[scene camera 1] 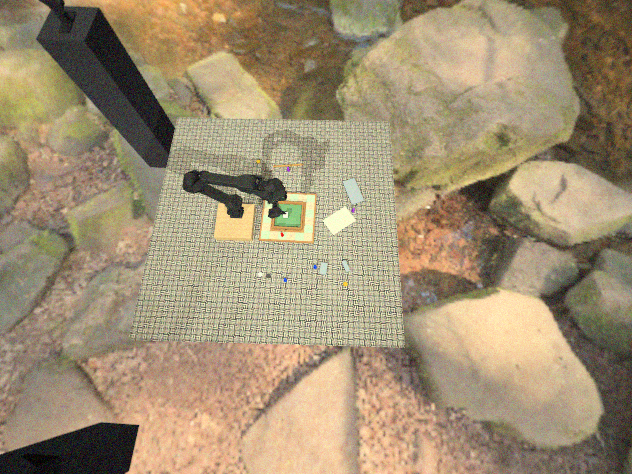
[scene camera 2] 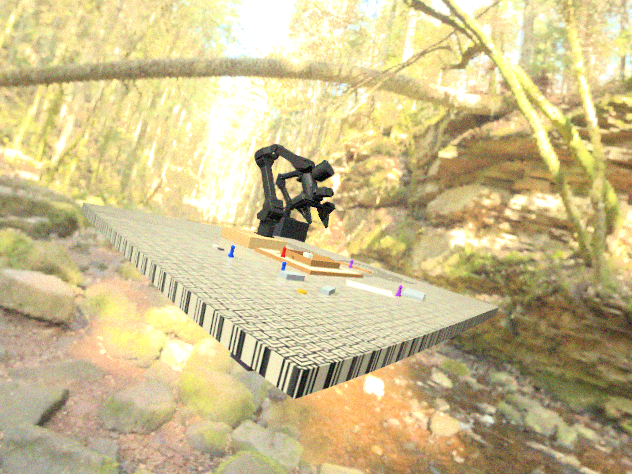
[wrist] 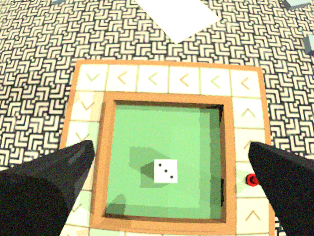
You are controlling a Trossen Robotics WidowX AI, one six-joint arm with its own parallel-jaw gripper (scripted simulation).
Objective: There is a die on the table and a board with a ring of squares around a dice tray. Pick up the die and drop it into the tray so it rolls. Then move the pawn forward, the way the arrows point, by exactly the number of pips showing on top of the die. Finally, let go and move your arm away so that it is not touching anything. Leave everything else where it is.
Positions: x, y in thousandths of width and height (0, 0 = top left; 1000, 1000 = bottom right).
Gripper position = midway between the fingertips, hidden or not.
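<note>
In scene camera 2 I see my gripper (scene camera 2: 504, 476), open. The wrist view shows my gripper (wrist: 546, 629) as well, and it holds nothing.
</note>
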